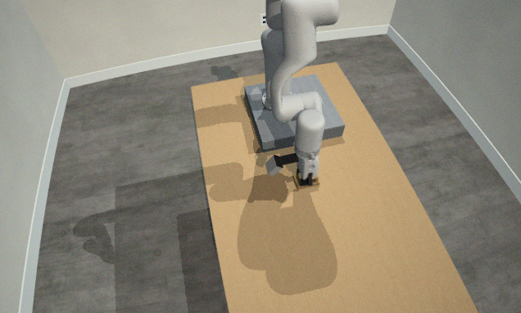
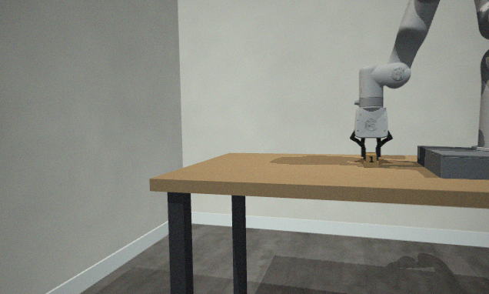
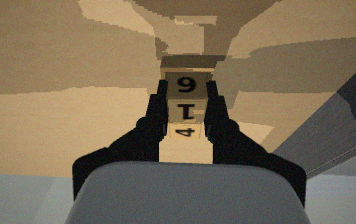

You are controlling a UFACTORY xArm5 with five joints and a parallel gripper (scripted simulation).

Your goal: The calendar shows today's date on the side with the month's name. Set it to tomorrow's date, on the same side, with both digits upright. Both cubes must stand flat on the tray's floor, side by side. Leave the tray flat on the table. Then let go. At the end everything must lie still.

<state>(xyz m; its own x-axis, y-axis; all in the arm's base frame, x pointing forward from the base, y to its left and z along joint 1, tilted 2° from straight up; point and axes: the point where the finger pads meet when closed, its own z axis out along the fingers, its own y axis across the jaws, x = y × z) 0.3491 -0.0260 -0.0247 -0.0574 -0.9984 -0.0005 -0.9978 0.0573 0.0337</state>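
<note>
The wooden cube is 1 cm below my hand. The rest, counted from my hand: wooden tray: 2 cm to the left, 3 cm below.
</note>
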